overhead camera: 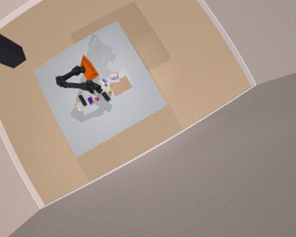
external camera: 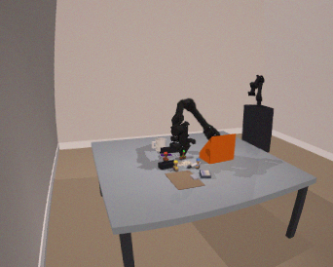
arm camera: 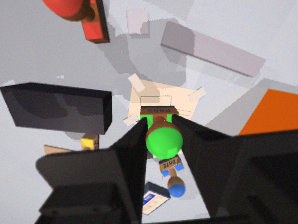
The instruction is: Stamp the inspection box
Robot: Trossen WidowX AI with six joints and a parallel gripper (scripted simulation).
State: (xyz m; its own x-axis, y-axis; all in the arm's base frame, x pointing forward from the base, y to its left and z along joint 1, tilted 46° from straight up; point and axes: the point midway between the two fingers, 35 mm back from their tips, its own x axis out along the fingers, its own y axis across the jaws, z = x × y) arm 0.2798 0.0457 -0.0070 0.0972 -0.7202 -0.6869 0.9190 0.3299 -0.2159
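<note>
Now: the cream card 60 mm below my gripper tip and 10 mm behind it. The rest, counted from my gripper tip: long grey bar (80 mm to the right, 50 mm below, 50 mm behind); red-knobbed stamp (90 mm ahead, 70 mm to the right, 30 mm below); green-knobbed stamp (right at my gripper tip).
</note>
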